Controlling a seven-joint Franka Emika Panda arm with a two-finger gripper.
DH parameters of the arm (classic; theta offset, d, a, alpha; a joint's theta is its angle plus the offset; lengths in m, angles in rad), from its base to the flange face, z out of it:
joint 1: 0 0.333 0 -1.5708
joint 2: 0 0 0 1.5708
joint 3: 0 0.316 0.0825 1.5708
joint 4: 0 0 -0.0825 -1.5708
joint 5: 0 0.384 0 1.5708
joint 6: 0 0 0.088 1.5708
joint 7: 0 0.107 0 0
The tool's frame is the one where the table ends.
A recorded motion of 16 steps. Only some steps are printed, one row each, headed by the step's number.
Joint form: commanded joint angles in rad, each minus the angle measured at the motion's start. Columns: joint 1, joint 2, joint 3, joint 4, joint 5, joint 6, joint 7.
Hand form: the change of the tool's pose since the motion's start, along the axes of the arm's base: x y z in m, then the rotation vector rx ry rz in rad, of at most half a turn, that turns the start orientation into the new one. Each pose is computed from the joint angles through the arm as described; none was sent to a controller.
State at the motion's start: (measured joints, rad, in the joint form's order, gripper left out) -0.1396 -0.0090 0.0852 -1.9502 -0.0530 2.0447 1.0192
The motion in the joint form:
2: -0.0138 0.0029 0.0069 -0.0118 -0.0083 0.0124 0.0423
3: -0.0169 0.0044 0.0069 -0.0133 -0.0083 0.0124 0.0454
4: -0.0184 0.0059 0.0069 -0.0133 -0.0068 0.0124 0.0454
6: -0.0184 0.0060 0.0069 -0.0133 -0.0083 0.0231 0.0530
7: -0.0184 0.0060 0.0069 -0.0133 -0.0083 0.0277 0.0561
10: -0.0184 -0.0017 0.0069 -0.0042 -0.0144 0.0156 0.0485
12: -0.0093 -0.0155 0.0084 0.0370 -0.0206 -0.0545 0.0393
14: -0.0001 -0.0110 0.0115 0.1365 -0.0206 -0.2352 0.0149
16: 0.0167 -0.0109 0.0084 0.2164 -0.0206 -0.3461 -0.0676
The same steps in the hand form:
2: -0.0005 -0.0043 -0.0061 -0.0029 0.0003 -0.0452
3: -0.0007 -0.0060 -0.0077 -0.0023 0.0031 -0.0514
4: -0.0005 -0.0068 -0.0086 -0.0007 0.0046 -0.0534
6: 0.0006 -0.0069 -0.0076 -0.0015 -0.0064 -0.0598
7: 0.0010 -0.0069 -0.0071 -0.0012 -0.0112 -0.0626
10: 0.0001 -0.0072 0.0005 -0.0089 -0.0152 -0.0535
12: -0.0025 -0.0017 0.0215 -0.0180 0.0007 -0.0362
14: -0.0072 0.0038 0.0504 -0.0199 0.0875 -0.0118
16: -0.0111 0.0108 0.0790 -0.0241 0.1234 0.0764

